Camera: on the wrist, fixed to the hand. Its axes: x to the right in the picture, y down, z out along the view.
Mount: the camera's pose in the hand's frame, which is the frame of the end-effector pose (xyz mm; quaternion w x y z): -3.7 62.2 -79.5 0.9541 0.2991 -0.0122 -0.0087
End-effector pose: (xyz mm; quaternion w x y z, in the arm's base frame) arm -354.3 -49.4 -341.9 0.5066 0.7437 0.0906 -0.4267
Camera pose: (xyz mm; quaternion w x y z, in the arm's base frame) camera -278.2 -11.5 -287.4 0.2583 0.8551 -0.0409 -0.4477
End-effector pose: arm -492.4 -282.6 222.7 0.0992 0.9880 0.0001 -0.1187
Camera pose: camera -475.9 -327.9 311.5 0.2019 -0.9708 0.0280 0.1262
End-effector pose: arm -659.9 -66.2 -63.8 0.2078 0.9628 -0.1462 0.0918
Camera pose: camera -692.5 -85.5 29.8 0.0907 -0.9832 0.1062 -0.1178
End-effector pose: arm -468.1 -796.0 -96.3 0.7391 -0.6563 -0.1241 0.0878
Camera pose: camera -445.8 -864.8 -166.8 0.9007 -0.4029 -0.1069 0.1225
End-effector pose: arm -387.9 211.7 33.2 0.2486 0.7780 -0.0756 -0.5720
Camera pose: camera -305.0 183.3 83.4 0.0014 -0.8103 0.2395 0.5348
